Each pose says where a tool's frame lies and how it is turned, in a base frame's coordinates. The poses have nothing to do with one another.
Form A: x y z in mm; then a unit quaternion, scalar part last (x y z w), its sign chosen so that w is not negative.
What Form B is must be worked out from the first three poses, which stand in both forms.
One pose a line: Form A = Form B
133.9 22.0 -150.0 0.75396 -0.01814 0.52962 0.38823 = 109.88 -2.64 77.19 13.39 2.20 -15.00
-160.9 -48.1 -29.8 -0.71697 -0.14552 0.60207 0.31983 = -107.98 -21.92 90.67 -16.09 -4.81 -2.98
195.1 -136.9 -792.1 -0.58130 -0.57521 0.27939 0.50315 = -80.44 -79.59 38.66 19.51 -13.69 -79.21
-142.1 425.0 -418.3 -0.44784 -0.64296 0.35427 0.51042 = -61.77 -88.69 48.87 -14.21 42.50 -41.83
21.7 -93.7 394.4 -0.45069 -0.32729 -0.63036 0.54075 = -61.36 -44.56 -85.83 2.17 -9.37 39.44
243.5 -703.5 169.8 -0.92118 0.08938 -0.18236 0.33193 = -137.92 13.38 -27.30 24.35 -70.35 16.98
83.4 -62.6 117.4 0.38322 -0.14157 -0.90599 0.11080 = 64.50 -23.83 -152.49 8.34 -6.26 11.74
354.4 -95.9 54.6 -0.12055 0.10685 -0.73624 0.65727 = -15.65 13.87 -95.56 35.44 -9.59 5.46
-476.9 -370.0 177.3 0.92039 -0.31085 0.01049 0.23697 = 144.55 -48.82 1.65 -47.69 -37.00 17.73
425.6 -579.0 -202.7 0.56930 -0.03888 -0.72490 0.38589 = 83.06 -5.67 -105.76 42.56 -57.90 -20.27
